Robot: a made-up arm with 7 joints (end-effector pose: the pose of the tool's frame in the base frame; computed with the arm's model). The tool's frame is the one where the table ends.
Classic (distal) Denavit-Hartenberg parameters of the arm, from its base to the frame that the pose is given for. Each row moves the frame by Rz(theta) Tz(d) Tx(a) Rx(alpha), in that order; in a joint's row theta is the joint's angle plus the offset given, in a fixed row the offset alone. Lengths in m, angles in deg.
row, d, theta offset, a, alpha
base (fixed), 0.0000, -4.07, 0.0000, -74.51
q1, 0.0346, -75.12, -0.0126, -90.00
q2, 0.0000, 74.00, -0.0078, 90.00
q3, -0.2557, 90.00, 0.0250, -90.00
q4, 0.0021, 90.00, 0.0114, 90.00
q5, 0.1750, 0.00, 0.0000, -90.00
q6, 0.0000, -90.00, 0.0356, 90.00
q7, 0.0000, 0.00, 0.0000, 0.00
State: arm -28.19 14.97 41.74 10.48 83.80 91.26 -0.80
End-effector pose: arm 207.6 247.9 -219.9 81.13 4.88 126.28
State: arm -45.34 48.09 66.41 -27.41 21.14 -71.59 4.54
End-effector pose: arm 114.0 243.1 66.5 -169.53 -28.11 -106.06
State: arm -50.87 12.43 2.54 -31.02 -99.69 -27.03 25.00
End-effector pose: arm 275.7 43.2 -3.1 -112.07 -37.33 12.11
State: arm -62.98 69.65 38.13 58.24 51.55 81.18 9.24
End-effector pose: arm 211.6 424.7 28.1 61.88 18.03 128.73
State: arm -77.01 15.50 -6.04 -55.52 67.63 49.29 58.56
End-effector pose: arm 178.7 15.1 94.9 -70.73 -15.05 130.95
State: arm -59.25 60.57 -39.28 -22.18 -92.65 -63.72 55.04
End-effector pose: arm 290.2 87.0 -1.7 -75.90 -17.20 22.65
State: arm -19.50 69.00 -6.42 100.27 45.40 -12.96 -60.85
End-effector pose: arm 37.9 466.5 -166.6 -165.97 49.60 164.17
